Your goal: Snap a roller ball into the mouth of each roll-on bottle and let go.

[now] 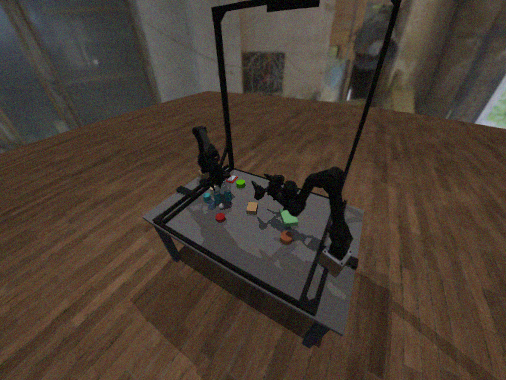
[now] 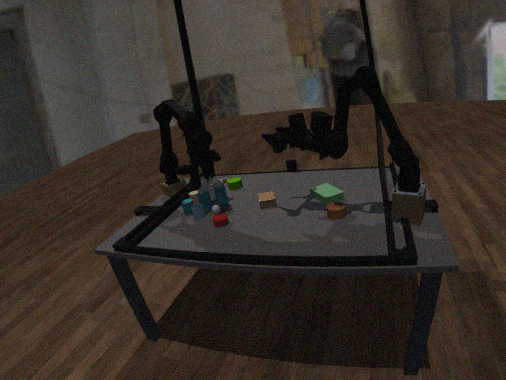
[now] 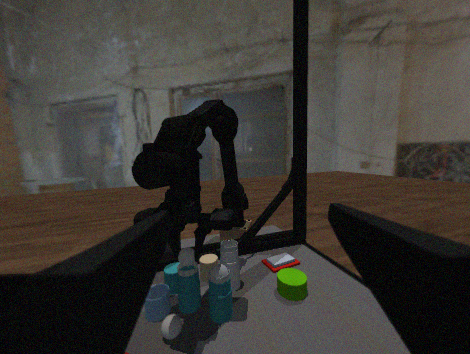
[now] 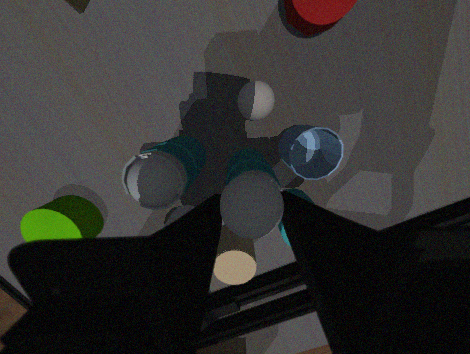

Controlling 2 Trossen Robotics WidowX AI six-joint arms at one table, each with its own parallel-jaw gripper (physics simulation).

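Places are measured from the left arm's base along level axes (x down, y back, z left), in centimetres.
Pixels of known places: left gripper, between the fingertips: (image 1: 258,177) (image 2: 269,131) (image 3: 249,214); right gripper, between the fingertips: (image 1: 217,189) (image 2: 204,184) (image 3: 187,260) (image 4: 250,199); left arm's base, origin of its link: (image 1: 337,251) (image 2: 409,187); right arm's base, origin of its link: (image 1: 205,170) (image 2: 172,181) (image 3: 236,223).
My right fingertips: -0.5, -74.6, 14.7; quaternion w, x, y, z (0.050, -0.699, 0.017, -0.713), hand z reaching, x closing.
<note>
For each thing: its top centre in the pictures, then the offset to it from my right fingertips, as dx, dy, dz.
- grey roller ball, centre of its top: (image 4: 254,223) (image 3: 186,248) -2.5, +0.0, +0.0
- teal roll-on bottle, centre of its top: (image 4: 255,202) (image 3: 187,265) (image 2: 202,188) (image 1: 216,191) +1.7, -1.1, +0.4
- second teal bottle, centre of its top: (image 4: 152,183) (image 3: 219,271) (image 2: 218,182) (image 1: 226,188) +1.7, +1.4, -6.4
- loose white ball, centre of its top: (image 4: 258,99) (image 3: 170,317) (image 2: 215,204) +7.1, +5.8, +1.9
- blue-grey cup, centre of its top: (image 4: 316,154) (image 3: 156,291) (image 2: 197,205) +6.2, +0.5, +6.5
- teal cylinder, centre of its top: (image 3: 174,267) (image 2: 186,200) +5.6, -6.9, +5.1
- beige cylinder, centre of its top: (image 4: 234,268) (image 3: 208,258) (image 2: 193,192) +5.7, -10.6, -2.6
- grey bottle, centre of its top: (image 3: 228,243) +0.1, -7.2, -8.1
- red disc, centre of its top: (image 2: 219,217) (image 1: 220,216) +8.1, +13.5, +8.1
- green disc, centre of its top: (image 4: 51,235) (image 3: 291,276) (image 2: 234,179) +7.2, -4.6, -22.2
- tan block, centre of its top: (image 2: 266,196) (image 1: 252,206) +7.7, +20.5, -11.4
- green block, centre of its top: (image 2: 326,190) (image 1: 288,215) +7.7, +41.0, -22.0
- orange cylinder, centre of its top: (image 2: 336,206) (image 1: 286,235) +7.2, +50.3, -9.4
My right gripper (image 1: 217,184) (image 2: 205,176) (image 4: 250,199) is shut on a grey roller ball (image 4: 250,198) (image 3: 186,257). It holds the ball right at the mouth of a teal roll-on bottle (image 3: 188,293) (image 4: 245,159) (image 2: 205,200). A second teal bottle (image 3: 220,300) (image 4: 189,151) (image 1: 227,196) stands beside it with a ball (image 3: 219,274) (image 4: 158,180) in its mouth. A loose white ball (image 3: 171,326) (image 4: 259,100) (image 2: 215,208) lies on the table in front of the bottles. My left gripper (image 1: 257,190) (image 2: 268,139) is open and empty, up in the air over the table's middle.
Around the bottles stand a blue-grey cup (image 3: 157,302) (image 4: 312,152), a teal cylinder (image 3: 171,277), a beige cylinder (image 3: 208,263) (image 4: 235,267) and a grey bottle (image 3: 230,260). Also on the table are a red disc (image 1: 220,217), a green disc (image 3: 292,282), a tan block (image 1: 251,206), a green block (image 1: 288,218) and an orange cylinder (image 1: 286,237).
</note>
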